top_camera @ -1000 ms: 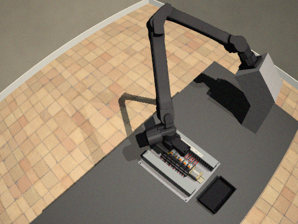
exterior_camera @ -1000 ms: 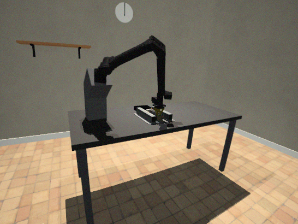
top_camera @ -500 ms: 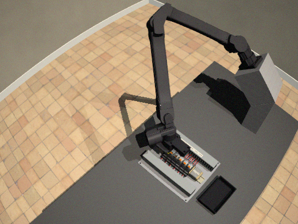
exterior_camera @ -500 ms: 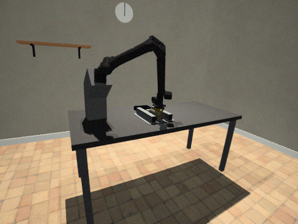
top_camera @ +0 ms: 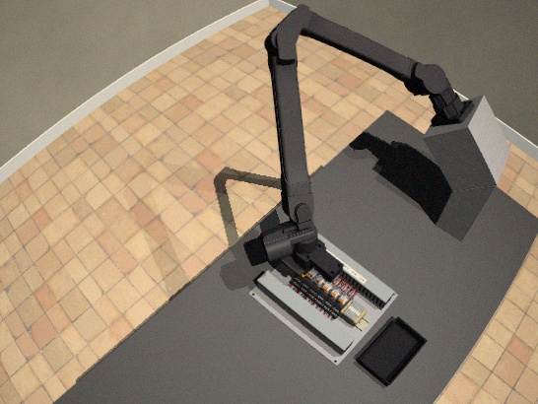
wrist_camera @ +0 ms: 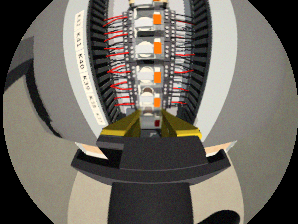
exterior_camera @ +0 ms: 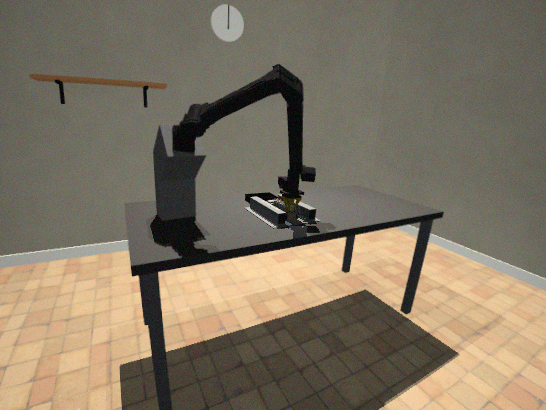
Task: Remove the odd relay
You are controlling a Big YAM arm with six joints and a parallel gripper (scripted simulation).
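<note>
Right now my hand is 34 cm to the right of the black tray, 4 cm above it and 1 cm short of it. Also, from my hand: relay: right at my hand.
</note>
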